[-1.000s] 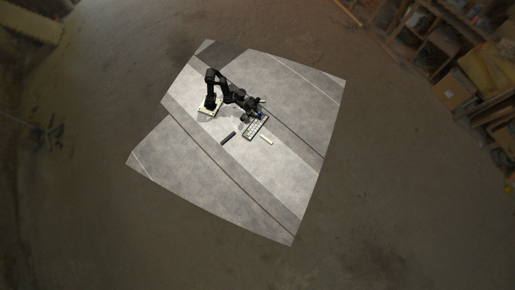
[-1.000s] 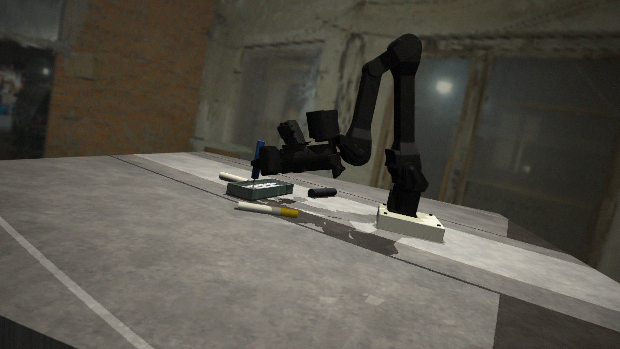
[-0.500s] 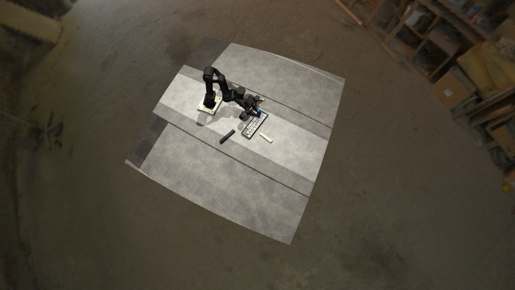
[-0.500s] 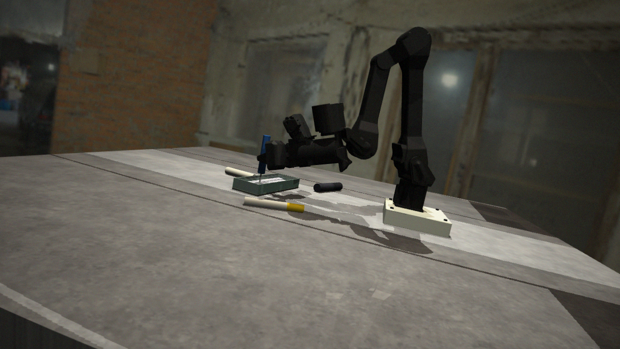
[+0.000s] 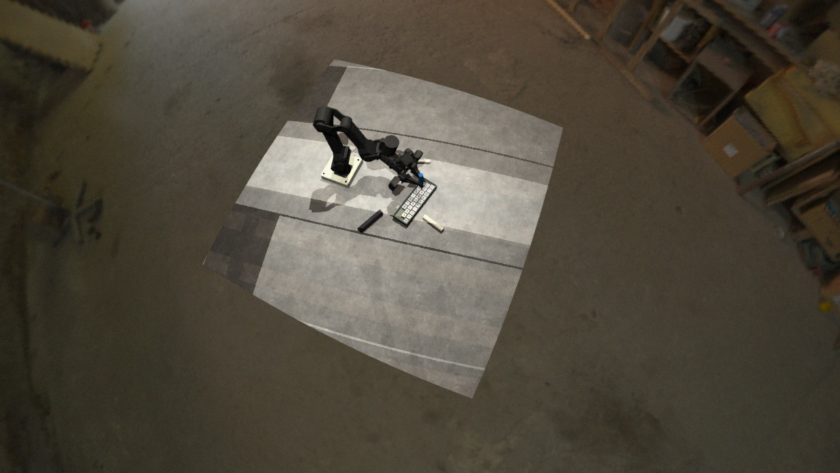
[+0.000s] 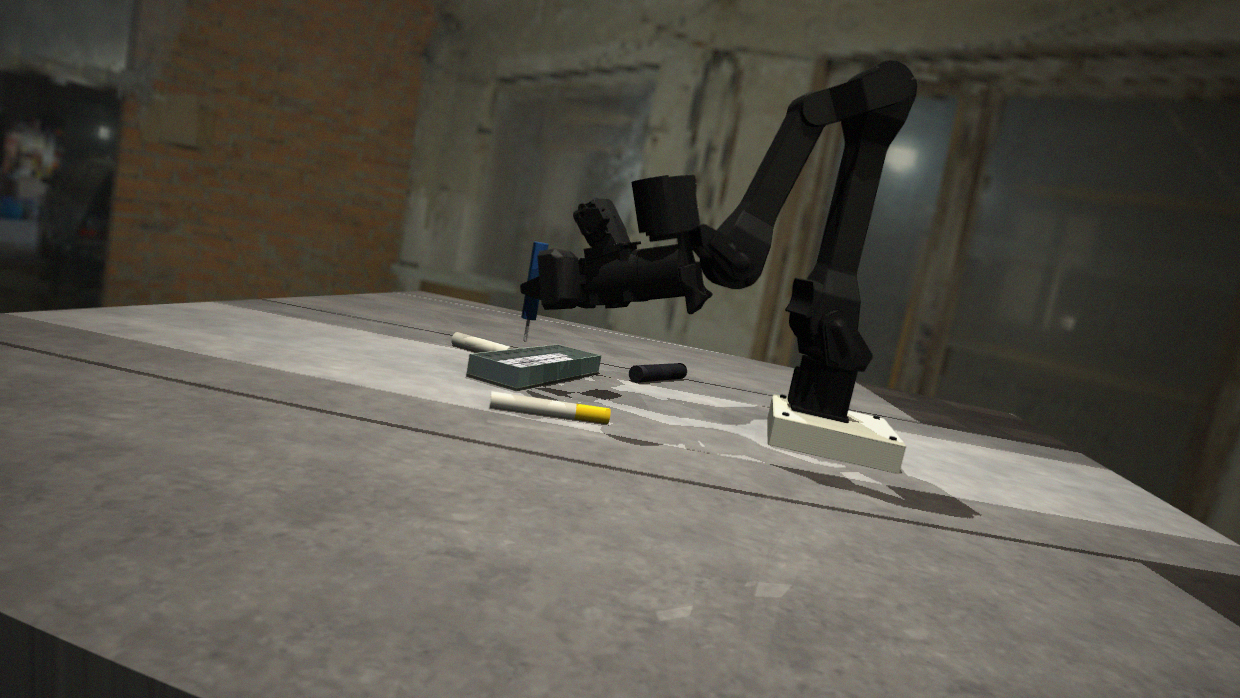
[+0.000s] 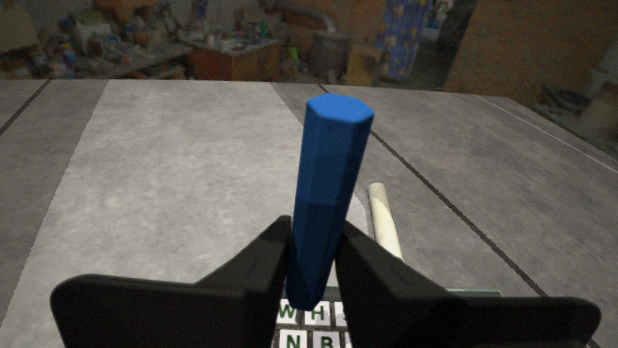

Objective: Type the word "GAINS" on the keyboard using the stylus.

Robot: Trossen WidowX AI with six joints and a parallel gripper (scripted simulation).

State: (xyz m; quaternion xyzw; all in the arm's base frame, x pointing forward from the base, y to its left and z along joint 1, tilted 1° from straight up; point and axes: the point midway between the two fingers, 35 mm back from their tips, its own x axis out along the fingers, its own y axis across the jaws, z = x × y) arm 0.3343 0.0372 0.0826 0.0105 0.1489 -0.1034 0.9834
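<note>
Right now my gripper tip is 1 cm past the stylus tip and 5 cm above it. Also, from my gripper tip: black cylinder 15 cm behind, 19 cm to the right, 10 cm below; cream cylinder 8 cm ahead, 10 cm to the right, 10 cm below; blue stylus 1 cm behind, 2 cm below.
</note>
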